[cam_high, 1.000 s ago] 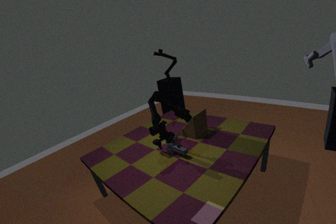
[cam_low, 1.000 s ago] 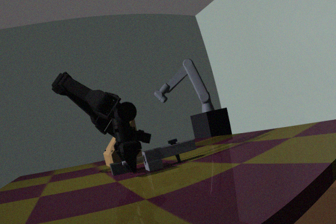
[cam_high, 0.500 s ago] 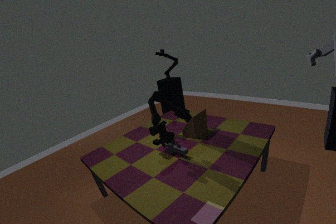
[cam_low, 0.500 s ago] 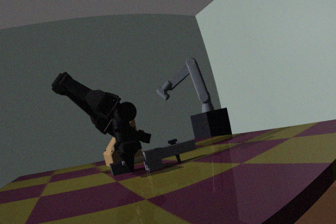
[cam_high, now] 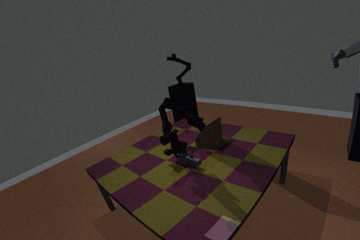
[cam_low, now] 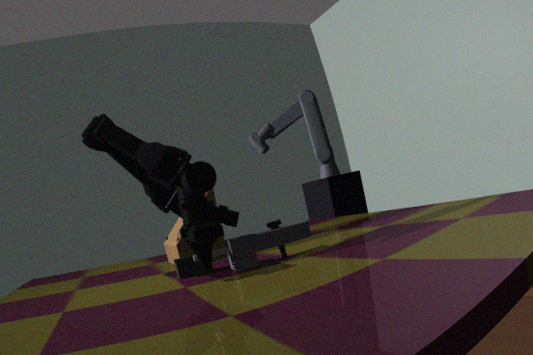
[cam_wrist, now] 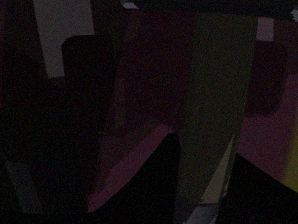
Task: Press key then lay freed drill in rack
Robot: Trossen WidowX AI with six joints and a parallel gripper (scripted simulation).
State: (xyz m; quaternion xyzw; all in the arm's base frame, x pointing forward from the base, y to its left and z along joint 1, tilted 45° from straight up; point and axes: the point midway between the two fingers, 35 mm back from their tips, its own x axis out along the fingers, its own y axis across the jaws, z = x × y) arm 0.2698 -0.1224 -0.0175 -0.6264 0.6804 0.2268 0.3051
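Now: gripper tip 80 mm past the dark box, 20 mm to the left of it and 10 mm below it. The rest, counted from my gripper tip: dark key: 20 mm ahead, 160 mm to the left, 40 mm above.
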